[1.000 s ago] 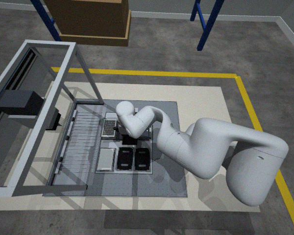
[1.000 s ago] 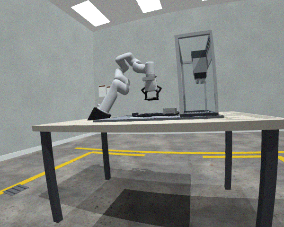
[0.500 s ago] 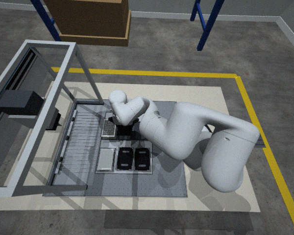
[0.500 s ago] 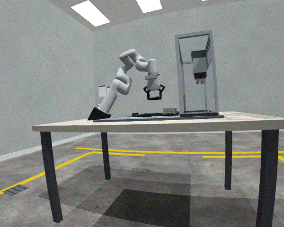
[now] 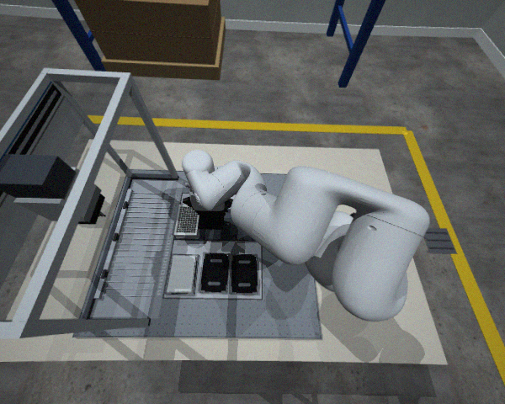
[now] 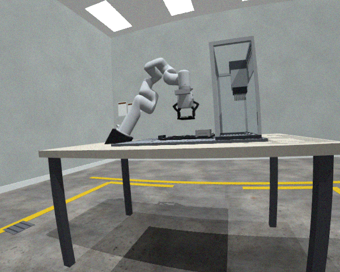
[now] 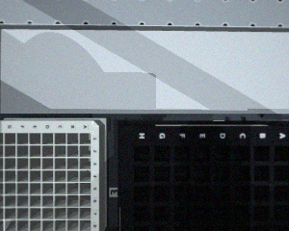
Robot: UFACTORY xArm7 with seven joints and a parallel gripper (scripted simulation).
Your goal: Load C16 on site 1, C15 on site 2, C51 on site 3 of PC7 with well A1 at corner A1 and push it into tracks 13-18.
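Now: hand 10 mm past the dark carrier PC7 and 120 mm above it. The rest, counted from my hand: black 96-well plate C15: 10 mm below; white 384-well plate C16: 100 mm ahead, 10 mm to the left, 110 mm below; small white corner mark: 70 mm behind, 120 mm to the left, 130 mm below.
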